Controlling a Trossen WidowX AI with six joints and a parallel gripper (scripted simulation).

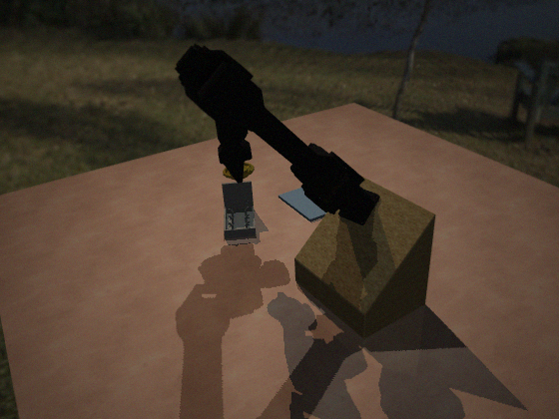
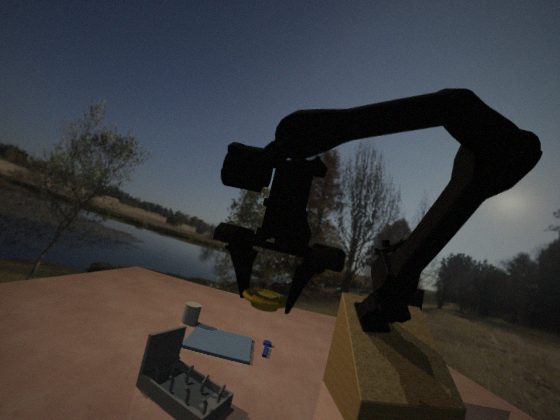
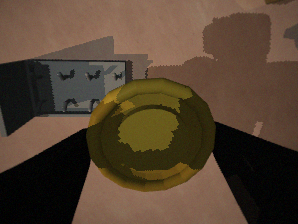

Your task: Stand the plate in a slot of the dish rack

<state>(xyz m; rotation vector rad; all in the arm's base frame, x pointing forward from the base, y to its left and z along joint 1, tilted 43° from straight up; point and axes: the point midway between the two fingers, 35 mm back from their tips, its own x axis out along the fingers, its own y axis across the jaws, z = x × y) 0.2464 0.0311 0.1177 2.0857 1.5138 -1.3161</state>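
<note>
The grey dish rack is 15 cm below my gripper tip, 8 cm ahead of it and 4 cm to the right of it. Round my gripper tip: yellow plate (1 cm above); blue spoon (26 cm to the right, 17 cm below, 8 cm behind); pale cup (33 cm to the right, 15 cm below, 13 cm ahead).
</note>
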